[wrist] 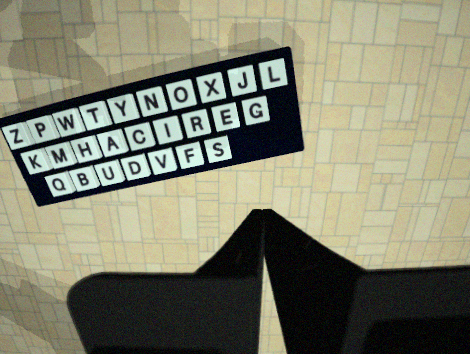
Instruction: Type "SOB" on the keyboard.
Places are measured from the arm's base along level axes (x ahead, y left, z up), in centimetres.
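Pixels of known places: gripper, fingertip midpoint: [261, 218].
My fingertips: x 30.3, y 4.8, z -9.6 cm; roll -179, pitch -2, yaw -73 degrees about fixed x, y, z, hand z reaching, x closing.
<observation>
Behind a point stands the place of what it marks.
A dark keyboard [280, 135] @[x 33.2, y 3.3, z -17.4 cm] with white letter keys lies at the upper left of the wrist view, tilted so its right end is higher. The S key [218, 149] @[x 31.2, y 7.4, z -16.9 cm] is at the right end of the bottom row. The O key [181, 94] @[x 34.1, y 10.6, z -16.9 cm] is in the top row, between N and X. The B key [83, 179] @[x 26.4, y 16.6, z -16.9 cm] is in the bottom row, between Q and U. My gripper [261, 218] @[x 30.3, y 4.8, z -9.6 cm] is shut and empty. Its tips show below and to the right of the S key, over the tiled surface and off the keyboard; their height above it is hard to tell.
A surface with a pale tile pattern [380, 150] surrounds the keyboard. Darker shadows fall on it at the upper left, along the keyboard's far edge and at the lower left.
</observation>
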